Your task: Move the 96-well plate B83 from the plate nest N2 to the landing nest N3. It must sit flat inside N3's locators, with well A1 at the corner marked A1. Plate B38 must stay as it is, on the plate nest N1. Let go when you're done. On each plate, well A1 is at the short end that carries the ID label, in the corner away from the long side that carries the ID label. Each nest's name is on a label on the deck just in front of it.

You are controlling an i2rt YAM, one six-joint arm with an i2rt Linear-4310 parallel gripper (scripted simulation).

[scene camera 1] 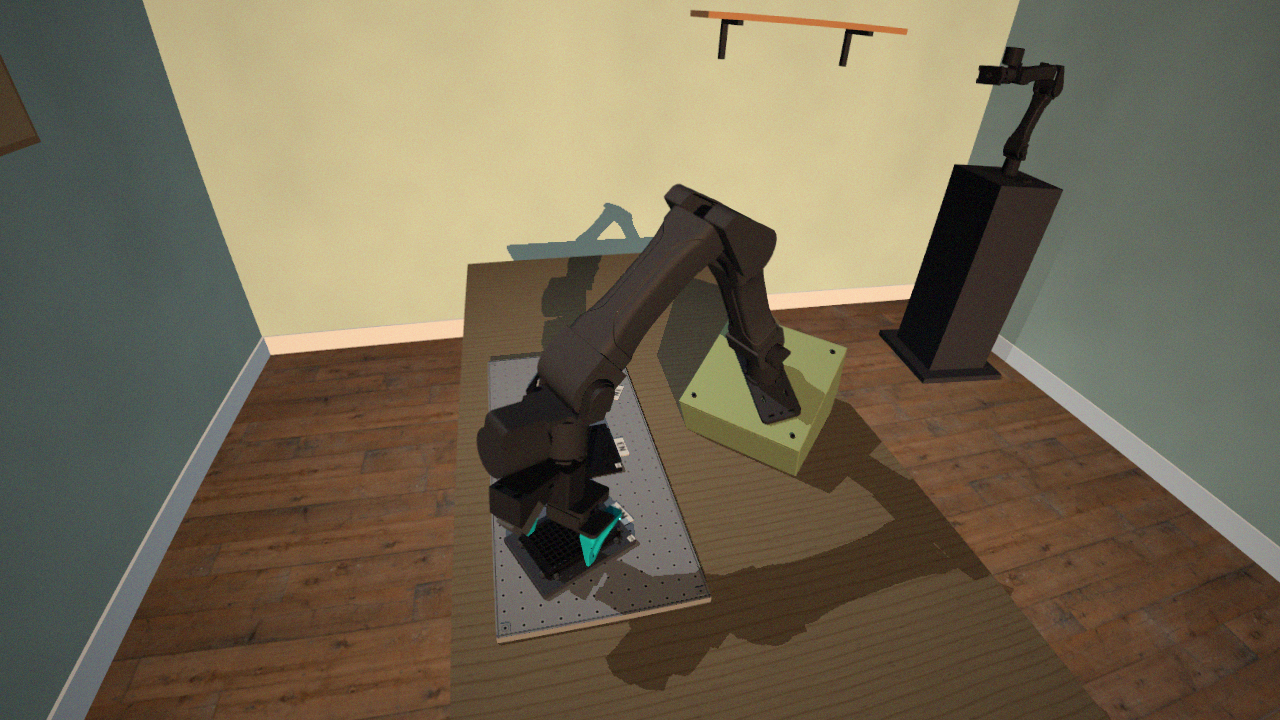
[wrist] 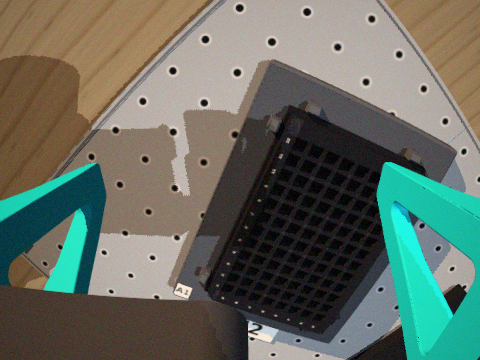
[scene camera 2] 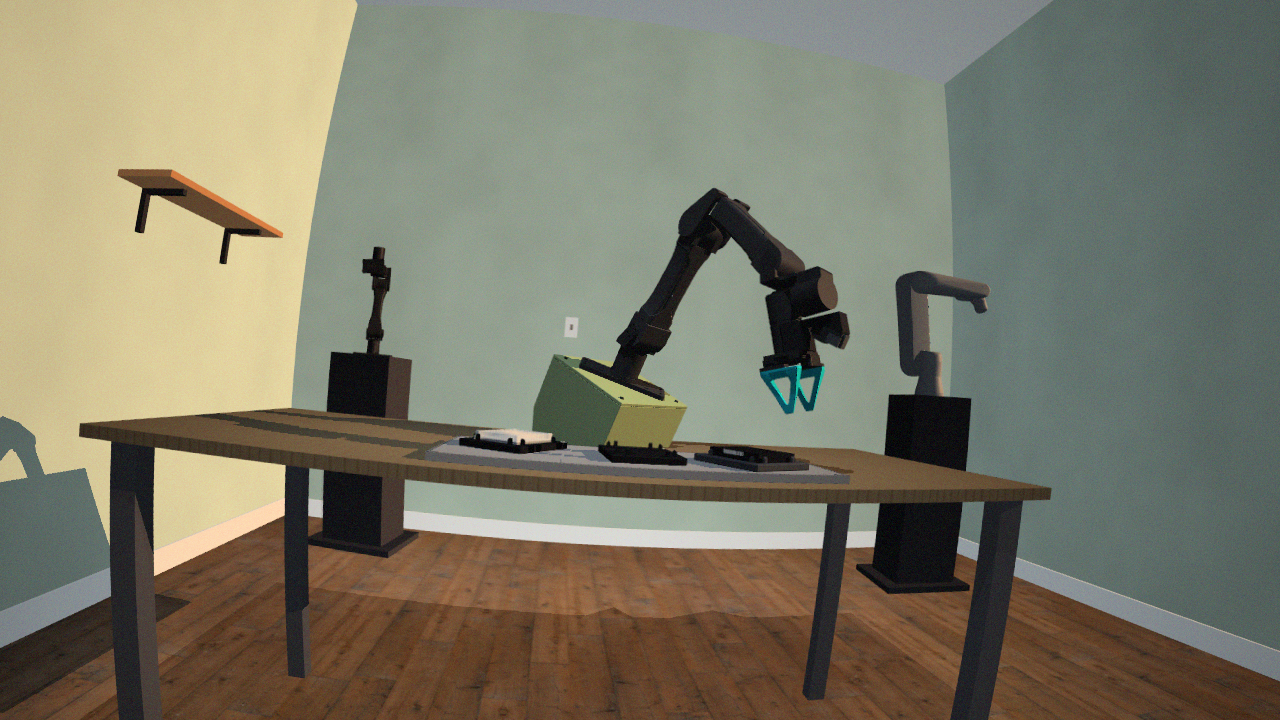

Path:
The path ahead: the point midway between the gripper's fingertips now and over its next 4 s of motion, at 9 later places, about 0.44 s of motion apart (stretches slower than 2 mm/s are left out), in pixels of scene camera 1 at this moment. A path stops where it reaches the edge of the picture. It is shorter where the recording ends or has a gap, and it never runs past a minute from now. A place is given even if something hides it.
The gripper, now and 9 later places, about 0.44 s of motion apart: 559, 548; 564, 516; 569, 505; 571, 512; 571, 521; 572, 529; 572, 536; 570, 536; 570, 529; 570, 520

